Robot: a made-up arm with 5 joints. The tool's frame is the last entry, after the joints.
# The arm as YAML. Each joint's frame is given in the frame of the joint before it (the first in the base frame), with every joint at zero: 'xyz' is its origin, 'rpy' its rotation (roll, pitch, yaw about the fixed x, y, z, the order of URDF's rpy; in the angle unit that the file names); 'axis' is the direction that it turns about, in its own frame. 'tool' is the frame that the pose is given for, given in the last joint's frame.
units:
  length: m
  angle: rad
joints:
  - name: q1
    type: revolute
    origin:
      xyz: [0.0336, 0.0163, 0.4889]
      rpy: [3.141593, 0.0, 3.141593]
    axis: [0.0, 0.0, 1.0]
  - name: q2
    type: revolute
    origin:
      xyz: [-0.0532, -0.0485, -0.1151]
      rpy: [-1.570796, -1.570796, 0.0]
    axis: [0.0, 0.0, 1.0]
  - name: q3
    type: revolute
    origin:
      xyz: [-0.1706, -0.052, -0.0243]
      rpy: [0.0, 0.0, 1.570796]
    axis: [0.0, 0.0, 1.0]
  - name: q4
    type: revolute
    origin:
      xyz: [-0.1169, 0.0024, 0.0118]
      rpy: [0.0, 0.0, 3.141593]
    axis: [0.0, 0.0, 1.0]
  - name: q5
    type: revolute
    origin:
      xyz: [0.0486, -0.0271, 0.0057]
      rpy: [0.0, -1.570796, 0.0]
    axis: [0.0, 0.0, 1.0]
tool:
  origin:
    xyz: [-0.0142, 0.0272, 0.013]
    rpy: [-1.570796, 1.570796, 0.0]
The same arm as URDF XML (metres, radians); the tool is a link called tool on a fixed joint. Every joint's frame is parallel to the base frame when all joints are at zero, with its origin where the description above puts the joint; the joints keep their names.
<robot name="arm">
  <joint name="tool_fixed" type="fixed">
    <parent link="link5"/>
    <child link="tool"/>
    <origin xyz="-0.013 -0.0142 -0.0272" rpy="3.1416 0 0"/>
  </joint>
  <joint name="q5" type="continuous">
    <parent link="link4"/>
    <child link="link5"/>
    <origin xyz="0.0486 0.0057 0.0271" rpy="0 0 0"/>
    <axis xyz="-1 0 0"/>
  </joint>
  <joint name="q4" type="continuous">
    <parent link="link3"/>
    <child link="link4"/>
    <origin xyz="0.1169 0.0118 0.0024" rpy="0 0 0"/>
    <axis xyz="0 1 0"/>
  </joint>
  <joint name="q3" type="continuous">
    <parent link="link2"/>
    <child link="link3"/>
    <origin xyz="0.052 -0.0243 0.1706" rpy="0 0 0"/>
    <axis xyz="0 1 0"/>
  </joint>
  <joint name="q2" type="continuous">
    <parent link="link1"/>
    <child link="link2"/>
    <origin xyz="0.0532 -0.0485 0.1151" rpy="0 0 0"/>
    <axis xyz="0 1 0"/>
  </joint>
  <joint name="q1" type="continuous">
    <parent link="base"/>
    <child link="link1"/>
    <origin xyz="0.0336 0.0163 0.4889" rpy="0 0 0"/>
    <axis xyz="0 0 -1"/>
  </joint>
  <link name="base"/>
  <link name="link1"/>
  <link name="link2"/>
  <link name="link3"/>
  <link name="link4"/>
  <link name="link5"/>
  <link name="tool"/>
</robot>

